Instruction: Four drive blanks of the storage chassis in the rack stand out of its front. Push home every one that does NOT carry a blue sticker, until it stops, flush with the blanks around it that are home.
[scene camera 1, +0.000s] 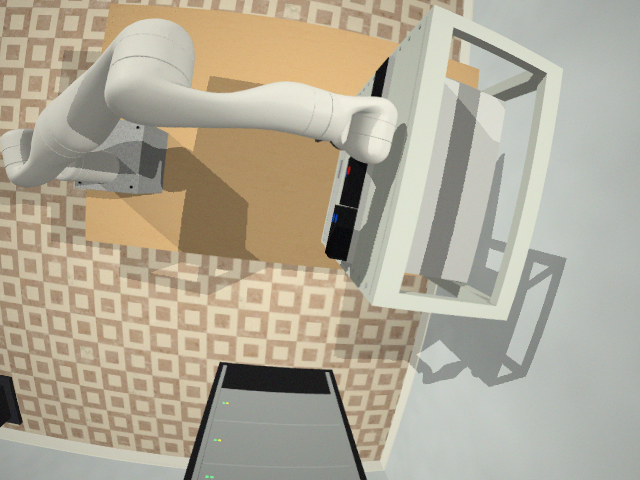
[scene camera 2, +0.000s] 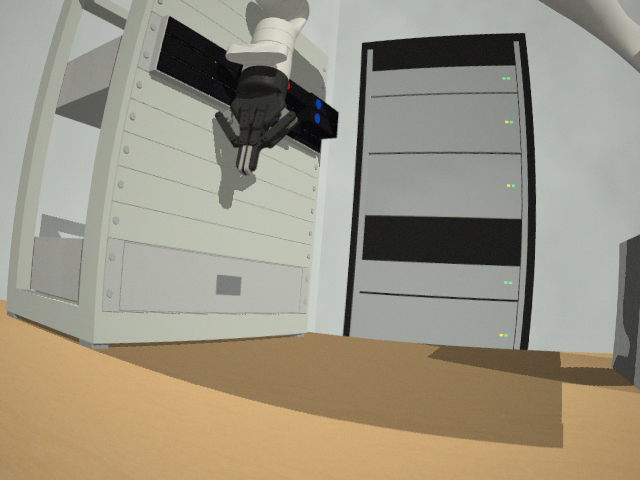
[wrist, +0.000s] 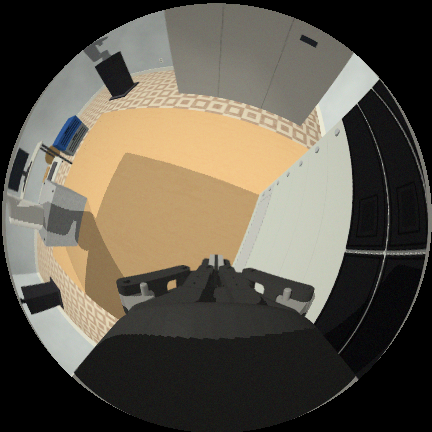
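Where they show: gripper, fingertip midpoint: (scene camera 2: 244, 173) (wrist: 215, 262); arm's base, origin of the base link: (scene camera 1: 105, 167) (wrist: 40, 217).
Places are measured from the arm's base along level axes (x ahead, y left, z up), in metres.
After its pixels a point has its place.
The storage chassis (scene camera 2: 183, 56) {z 0.205, x 0.703, y 0.245 m} (wrist: 370, 195) is a row of black drive blanks across the upper front of the pale rack (scene camera 2: 100, 222) {z -0.039, x 0.730, y 0.318 m} (wrist: 320, 200) {z 0.115, x 0.716, y 0.224 m}. At its right end in scene camera 2, a blank block (scene camera 2: 329, 122) {z 0.219, x 0.636, y -0.113 m} with two blue stickers stands out; a blue-marked black part (scene camera 1: 341, 240) {z 0.253, x 0.654, y -0.108 m} shows in scene camera 1. A red sticker (scene camera 1: 348, 170) {z 0.242, x 0.653, y 0.034 m} (scene camera 2: 288, 86) {z 0.238, x 0.654, y 0.028 m} shows on the chassis nearer the gripper; how far its blank stands out is unclear. My gripper (scene camera 2: 247, 170) {z 0.056, x 0.643, y 0.140 m} (wrist: 215, 262) {z 0.056, x 0.643, y 0.140 m} is shut and empty, pointing down in front of the rack, fingertips below the chassis. It covers some blanks in scene camera 2.
The rack stands on a wooden table (scene camera 1: 289, 62) {z -0.193, x 0.497, y 0.431 m} (scene camera 2: 155, 423) {z -0.192, x 0.492, y 0.451 m} (wrist: 200, 135) {z -0.193, x 0.496, y 0.466 m}. Plain panels (scene camera 2: 206, 180) {z 0.048, x 0.709, y 0.142 m} lie below the chassis. A separate grey-and-black server cabinet (scene camera 1: 279, 423) (scene camera 2: 439, 191) stands beyond the table. The arm reaches across the table to the rack front.
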